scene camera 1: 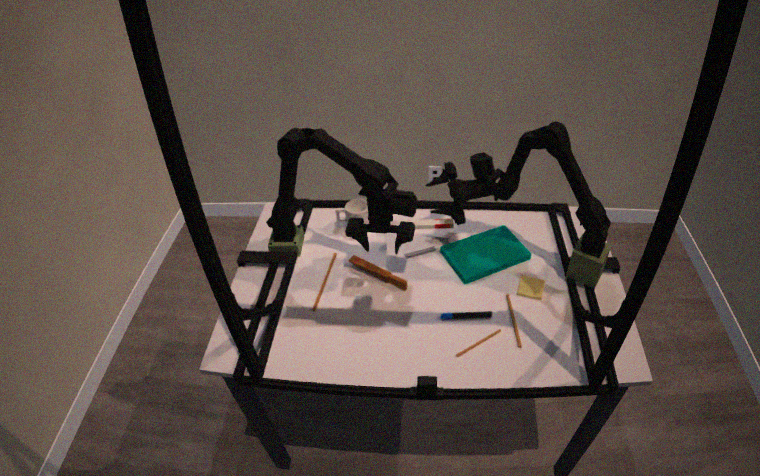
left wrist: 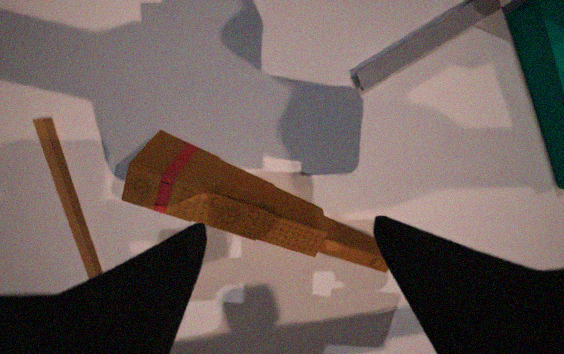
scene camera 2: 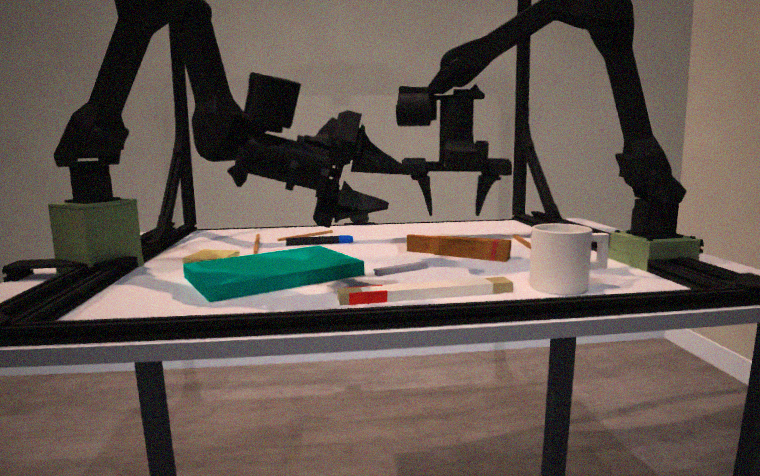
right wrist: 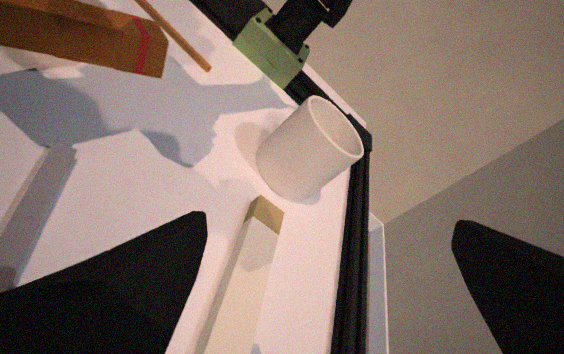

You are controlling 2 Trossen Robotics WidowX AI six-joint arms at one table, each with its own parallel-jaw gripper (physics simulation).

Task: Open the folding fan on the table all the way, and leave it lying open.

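Places are measured from the left arm's base along level axes (x back, y left, z down), in metres.
Pixels of known places: left gripper, fingertip midpoint: (scene camera 1: 382,252) (left wrist: 291,228) (scene camera 2: 453,215); right gripper, fingertip midpoint: (scene camera 1: 427,198) (scene camera 2: 396,189) (right wrist: 328,228); left arm's base, origin of the base link: (scene camera 1: 285,235) (scene camera 2: 653,235) (right wrist: 284,35); right arm's base, origin of the base link: (scene camera 1: 592,248) (scene camera 2: 92,201).
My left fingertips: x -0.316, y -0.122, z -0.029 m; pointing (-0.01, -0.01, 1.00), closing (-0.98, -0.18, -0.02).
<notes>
Ahead of a thing's pixels: the offset from my left fingertips to its top centre. "spot": to the spot under its first point.
The folding fan {dx +0.010, dy -0.018, dz +0.045 m} (scene camera 1: 376,272) (scene camera 2: 457,247) (left wrist: 240,200) (right wrist: 90,35) is a closed brown wooden stack with a red band near its wide end. It lies slanted on the table, its narrow end toward the lower right in scene camera 1. My left gripper (scene camera 1: 382,250) (scene camera 2: 454,214) (left wrist: 291,228) points down above the fan, open and empty, its fingers apart along the fan's length and not touching it. My right gripper (scene camera 1: 430,197) (scene camera 2: 399,187) (right wrist: 328,228) is open and empty, raised near the table's far edge in scene camera 1, away from the fan.
A white mug {spot: dx +0.096, dy +0.249, dz +0.028 m} (scene camera 1: 355,208) (scene camera 2: 560,260) (right wrist: 300,150), a cream bar {dx -0.108, dy +0.209, dz +0.063 m} (scene camera 2: 437,290) (right wrist: 240,295), a grey bar {dx -0.112, dy +0.073, dz +0.068 m} (scene camera 1: 420,252) (left wrist: 415,50) and a teal slab {dx -0.317, dy +0.056, dz +0.056 m} (scene camera 1: 485,253) (scene camera 2: 274,271) lie around the fan. A marker {dx -0.231, dy -0.190, dz +0.062 m} (scene camera 1: 468,315), a yellow pad {dx -0.437, dy -0.094, dz +0.067 m} (scene camera 1: 530,286) and several thin sticks lie further off.
</notes>
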